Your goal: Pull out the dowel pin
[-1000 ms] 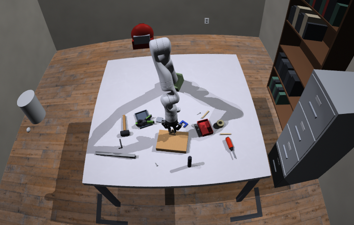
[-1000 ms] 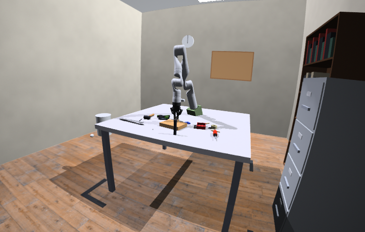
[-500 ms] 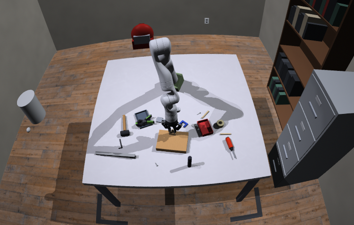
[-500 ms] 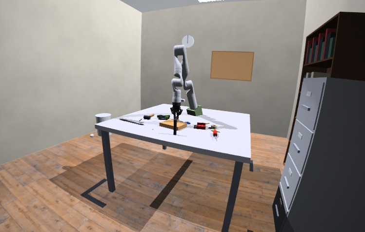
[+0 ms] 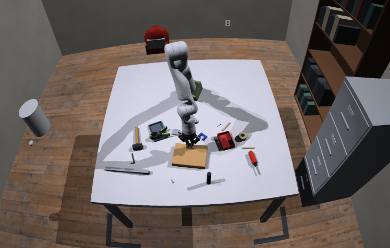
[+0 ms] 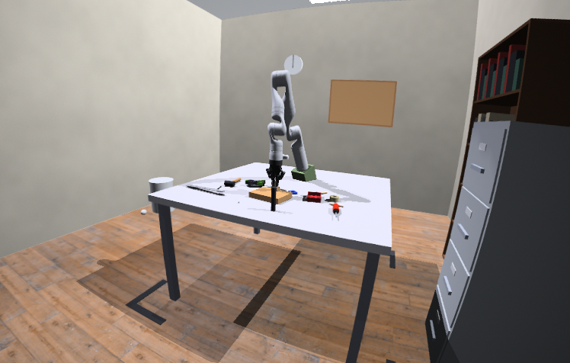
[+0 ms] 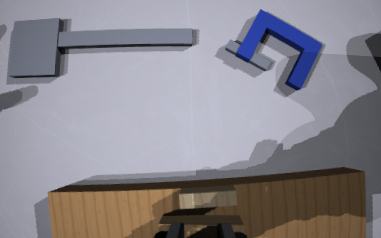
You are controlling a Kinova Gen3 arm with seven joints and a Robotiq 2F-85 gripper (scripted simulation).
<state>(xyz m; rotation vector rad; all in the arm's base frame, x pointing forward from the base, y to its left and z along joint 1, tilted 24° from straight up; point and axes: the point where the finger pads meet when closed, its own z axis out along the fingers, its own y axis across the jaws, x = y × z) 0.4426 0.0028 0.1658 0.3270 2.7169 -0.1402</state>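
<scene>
The round dowel pin lies 2 cm below my hand. Round my hand: grey t-shaped tool 14 cm behind, 5 cm to the right, 7 cm below; then wooden bench board 5 cm ahead, 5 cm below; then wooden block 3 cm below.
</scene>
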